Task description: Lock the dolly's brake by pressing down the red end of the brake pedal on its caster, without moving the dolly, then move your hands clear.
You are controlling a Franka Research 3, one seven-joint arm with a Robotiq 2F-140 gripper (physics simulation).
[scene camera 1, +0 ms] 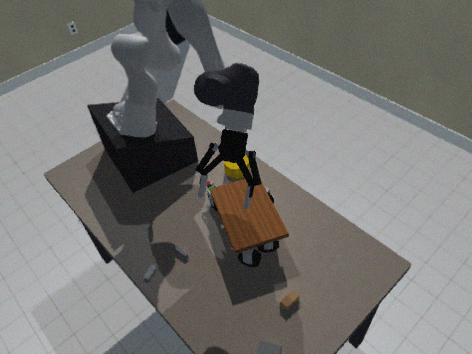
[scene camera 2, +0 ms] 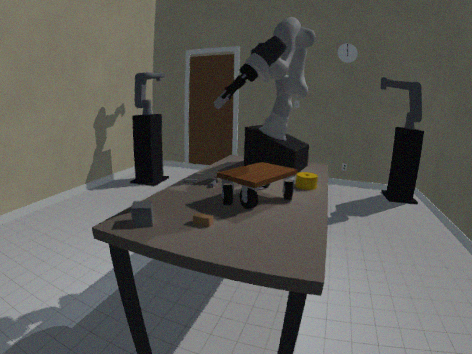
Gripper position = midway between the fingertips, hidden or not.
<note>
In view: the gripper (scene camera 1: pixel 223 202) and a dolly (scene camera 1: pixel 260 225).
The dolly also shows in scene camera 2 (scene camera 2: pixel 253 177).
</note>
